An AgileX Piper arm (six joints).
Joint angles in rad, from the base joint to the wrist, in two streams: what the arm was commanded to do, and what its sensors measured. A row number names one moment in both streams.
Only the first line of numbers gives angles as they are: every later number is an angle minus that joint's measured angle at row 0.
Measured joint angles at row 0:
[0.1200, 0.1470, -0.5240, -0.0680, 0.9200, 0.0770]
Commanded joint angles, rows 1 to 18:
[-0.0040, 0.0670, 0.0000, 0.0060, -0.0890, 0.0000]
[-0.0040, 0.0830, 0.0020, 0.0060, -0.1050, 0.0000]
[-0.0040, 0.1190, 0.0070, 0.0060, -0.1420, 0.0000]
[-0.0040, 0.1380, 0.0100, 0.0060, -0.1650, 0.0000]
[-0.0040, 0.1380, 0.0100, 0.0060, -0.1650, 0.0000]
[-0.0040, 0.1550, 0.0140, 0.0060, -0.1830, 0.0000]
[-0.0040, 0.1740, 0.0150, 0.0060, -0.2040, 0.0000]
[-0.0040, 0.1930, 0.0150, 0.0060, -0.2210, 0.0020]
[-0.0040, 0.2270, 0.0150, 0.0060, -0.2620, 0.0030]
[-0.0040, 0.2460, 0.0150, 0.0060, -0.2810, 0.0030]
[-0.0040, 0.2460, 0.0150, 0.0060, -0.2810, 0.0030]
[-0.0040, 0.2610, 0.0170, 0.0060, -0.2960, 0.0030]
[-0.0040, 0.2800, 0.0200, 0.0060, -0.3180, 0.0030]
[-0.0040, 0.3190, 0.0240, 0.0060, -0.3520, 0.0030]
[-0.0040, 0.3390, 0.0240, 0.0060, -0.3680, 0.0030]
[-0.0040, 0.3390, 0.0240, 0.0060, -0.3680, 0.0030]
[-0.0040, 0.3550, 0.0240, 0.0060, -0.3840, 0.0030]
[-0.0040, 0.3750, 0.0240, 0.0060, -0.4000, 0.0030]
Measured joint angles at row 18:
[0.0000, 0.3470, 0.0230, 0.0030, -0.3580, 0.0010]
